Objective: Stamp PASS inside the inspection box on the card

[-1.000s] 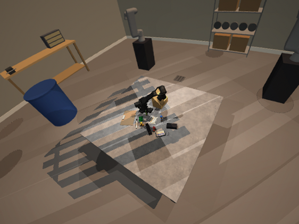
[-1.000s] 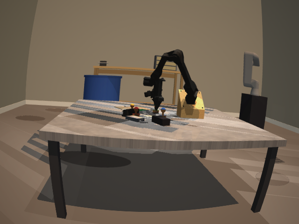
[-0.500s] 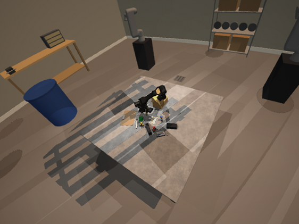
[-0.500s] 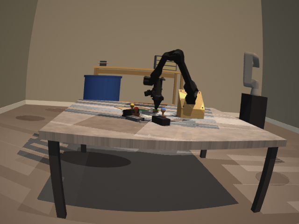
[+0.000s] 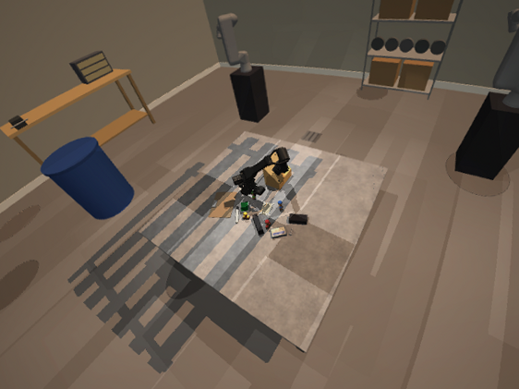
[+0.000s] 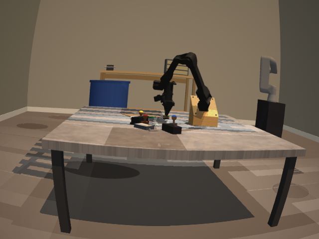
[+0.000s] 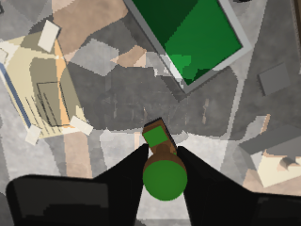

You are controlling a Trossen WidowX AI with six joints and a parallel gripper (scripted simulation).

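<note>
My gripper tip is 10 cm short of the green ink pad, 2 cm to the left of it and 3 cm above it. From my gripper tip the other things lie so: yellow-knobbed stamp: 17 cm ahead, 5 cm to the left, 2 cm below; then green-knobbed PASS stamp: right at my gripper tip; then cream card: 4 cm ahead, 12 cm to the left, 4 cm below.
</note>
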